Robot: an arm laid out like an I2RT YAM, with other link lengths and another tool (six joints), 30 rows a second.
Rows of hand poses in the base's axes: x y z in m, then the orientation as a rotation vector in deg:
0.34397 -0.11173 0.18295 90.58 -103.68 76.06
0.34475 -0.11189 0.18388 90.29 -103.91 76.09
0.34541 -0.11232 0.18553 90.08 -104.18 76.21
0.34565 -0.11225 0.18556 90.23 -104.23 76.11
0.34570 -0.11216 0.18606 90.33 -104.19 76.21
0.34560 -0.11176 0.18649 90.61 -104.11 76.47
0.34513 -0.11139 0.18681 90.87 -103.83 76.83
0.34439 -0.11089 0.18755 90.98 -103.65 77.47
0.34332 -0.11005 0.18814 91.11 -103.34 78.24
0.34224 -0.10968 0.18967 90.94 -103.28 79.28
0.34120 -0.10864 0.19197 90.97 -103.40 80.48
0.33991 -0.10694 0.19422 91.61 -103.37 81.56
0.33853 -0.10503 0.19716 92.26 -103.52 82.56
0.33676 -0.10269 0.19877 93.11 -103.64 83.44
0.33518 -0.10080 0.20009 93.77 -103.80 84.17
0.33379 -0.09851 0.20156 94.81 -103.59 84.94
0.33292 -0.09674 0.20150 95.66 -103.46 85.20
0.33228 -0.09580 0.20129 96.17 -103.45 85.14
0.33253 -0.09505 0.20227 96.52 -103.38 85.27
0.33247 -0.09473 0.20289 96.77 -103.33 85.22
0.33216 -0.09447 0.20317 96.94 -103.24 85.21
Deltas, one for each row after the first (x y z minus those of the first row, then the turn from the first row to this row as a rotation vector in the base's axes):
0.00078 -0.00016 0.00093 0.02 -0.14 -0.22
0.00144 -0.00059 0.00258 0.09 -0.37 -0.36
0.00168 -0.00052 0.00261 0.21 -0.32 -0.30
0.00173 -0.00043 0.00311 0.20 -0.37 -0.19
0.00163 -0.00003 0.00354 0.21 -0.50 0.11
0.00116 0.00034 0.00386 0.05 -0.59 0.45
0.00042 0.00084 0.00460 -0.16 -0.94 0.77
-0.00065 0.00168 0.00519 -0.47 -1.30 1.16
-0.00173 0.00205 0.00672 -0.80 -1.98 1.41
-0.00277 0.00309 0.00902 -0.96 -2.86 1.83
-0.00406 0.00479 0.01127 -0.92 -3.57 2.65
-0.00544 0.00670 0.01421 -0.73 -4.32 3.43
-0.00721 0.00904 0.01582 -0.45 -4.97 4.30
-0.00879 0.01093 0.01714 -0.20 -5.54 4.99
-0.01018 0.01322 0.01861 -0.03 -5.96 5.99
-0.01105 0.01499 0.01855 0.21 -6.07 6.68
-0.01169 0.01593 0.01834 0.44 -6.03 7.01
-0.01144 0.01668 0.01932 0.52 -6.08 7.30
-0.01150 0.01700 0.01994 0.61 -6.03 7.46
-0.01181 0.01726 0.02022 0.63 -5.98 7.58

